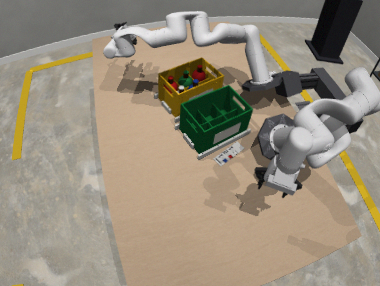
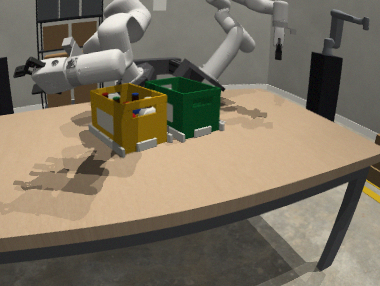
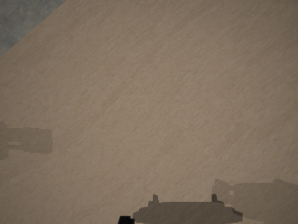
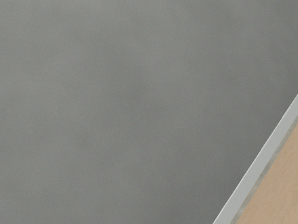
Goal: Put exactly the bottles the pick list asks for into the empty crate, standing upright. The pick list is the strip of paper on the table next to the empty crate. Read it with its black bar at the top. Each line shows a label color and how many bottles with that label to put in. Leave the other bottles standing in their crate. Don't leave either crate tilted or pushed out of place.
green crate: image 1 211,104; image 2 181,115; not seen in image 3 (out of frame); not seen in image 4 (out of frame)
yellow crate: image 1; image 2; not seen in image 3 (out of frame); not seen in image 4 (out of frame)
same spot on yellow crate: (image 1: pixel 173 100) = (image 2: pixel 157 116)
